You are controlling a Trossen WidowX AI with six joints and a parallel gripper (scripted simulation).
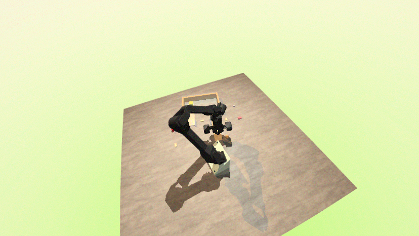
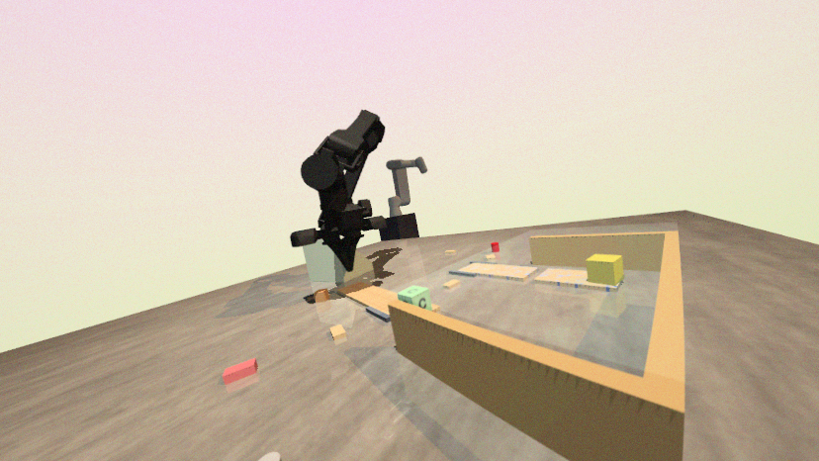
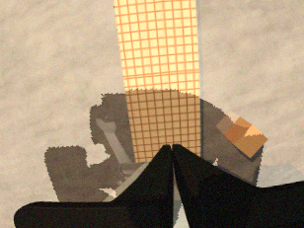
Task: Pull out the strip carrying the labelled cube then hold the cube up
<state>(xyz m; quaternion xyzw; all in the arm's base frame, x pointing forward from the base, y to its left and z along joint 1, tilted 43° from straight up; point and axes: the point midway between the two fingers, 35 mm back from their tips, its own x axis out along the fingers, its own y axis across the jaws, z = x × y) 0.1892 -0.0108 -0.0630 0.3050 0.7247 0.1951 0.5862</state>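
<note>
My gripper tip is now 100 mm short of the orange gridded strip, 40 mm above it and 20 mm to the left of it. The rest, counted from my gripper tip: green labelled cube 210 mm ahead, 40 mm to the right, 20 mm below.
</note>
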